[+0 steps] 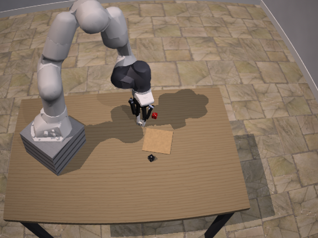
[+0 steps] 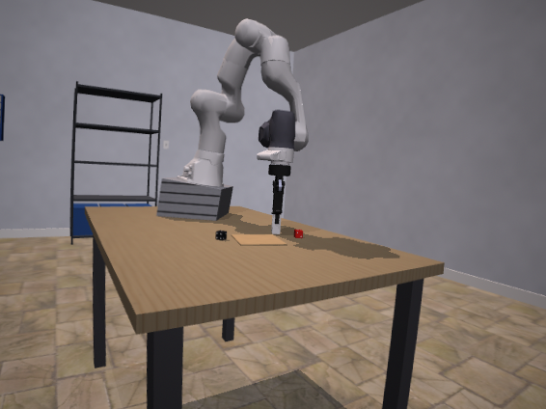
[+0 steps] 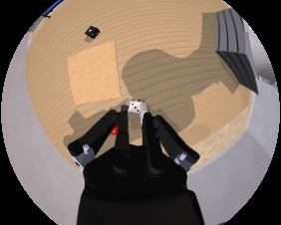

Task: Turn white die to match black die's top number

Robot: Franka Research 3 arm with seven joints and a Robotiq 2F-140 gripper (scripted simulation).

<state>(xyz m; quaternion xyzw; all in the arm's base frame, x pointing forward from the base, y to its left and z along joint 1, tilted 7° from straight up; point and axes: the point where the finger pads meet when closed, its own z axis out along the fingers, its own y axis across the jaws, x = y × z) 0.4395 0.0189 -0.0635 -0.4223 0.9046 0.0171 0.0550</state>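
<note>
My hand is 130 mm to the left of the tan mat, 50 mm short of it and 40 mm above it. From my hand the other things lie so: red die (80 mm ahead, 30 mm to the left, 20 mm below); then black die (220 mm to the right, 20 mm below, 10 mm behind); then white die (20 mm below).
</note>
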